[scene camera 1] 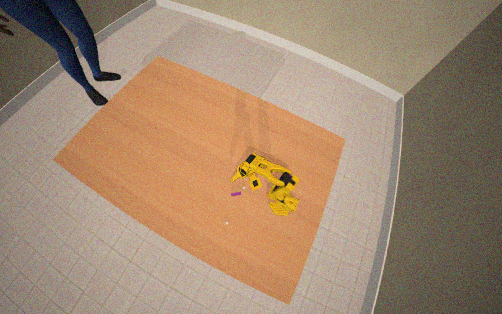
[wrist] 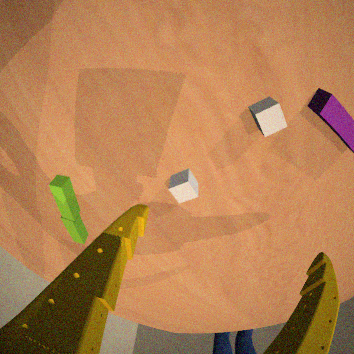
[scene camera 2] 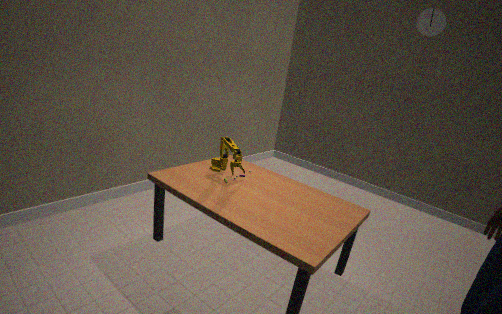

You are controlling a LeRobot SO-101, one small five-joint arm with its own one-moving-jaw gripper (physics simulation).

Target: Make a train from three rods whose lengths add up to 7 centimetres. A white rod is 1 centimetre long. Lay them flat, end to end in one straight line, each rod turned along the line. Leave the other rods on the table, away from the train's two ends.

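Places are measured from the arm's base along level axes (x ahead, y left, z up), in metres.
Pixels of known places: hand, tool point: (scene camera 1: 248,174) (wrist: 146,217) (scene camera 2: 233,174); arm's base, link origin: (scene camera 1: 276,201) (scene camera 2: 219,170).
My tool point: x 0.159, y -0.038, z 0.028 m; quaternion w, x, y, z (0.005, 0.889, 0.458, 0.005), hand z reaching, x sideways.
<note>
For each thing: its top centre in the pictures, then the offset to it from my tool point. Level surfaces: height alone.
- farther rod, top centre: (wrist: 61,203) 0.065 m right, 0.010 m back, 0.018 m down
- nearer rod, top centre: (wrist: 72,231) 0.083 m right, 0.014 m ahead, 0.018 m down
- second white rod, top centre: (wrist: 271,120) (scene camera 1: 243,187) 0.054 m left, 0.010 m back, 0.018 m down
- purple rod, top centre: (wrist: 348,129) (scene camera 1: 236,193) (scene camera 2: 242,175) 0.092 m left, 0.006 m ahead, 0.018 m down
- third white rod, top centre: (scene camera 1: 227,223) (scene camera 2: 250,170) 0.212 m left, 0.018 m back, 0.018 m down
- wooden table, surface height: 0.029 m down
Two green rods lie nearly in line, ends meeting with a small sideways step, at the left of the wrist view: the farther rod (wrist: 67,200) and the nearer rod (wrist: 75,231). In scene camera 2 the green (scene camera 2: 225,180) is a small spot; the arm hides it in scene camera 1. A white rod (wrist: 184,188) lies apart, just beyond the left jaw's tip. A second white rod (wrist: 270,119) (scene camera 1: 244,188) lies near the purple rod (wrist: 341,121) (scene camera 1: 236,194) (scene camera 2: 242,176). A third white rod (scene camera 1: 226,223) (scene camera 2: 250,172) lies farther off. My gripper (wrist: 232,231) (scene camera 1: 244,183) (scene camera 2: 238,174) is open and empty above the table.
The wooden table (scene camera 1: 150,125) (scene camera 2: 280,210) carries the yellow arm's base (scene camera 1: 284,204) (scene camera 2: 217,165) near one end. A person's legs (scene camera 1: 75,50) (wrist: 234,343) stand beside the table. The arm casts shadows across the wood around the rods.
</note>
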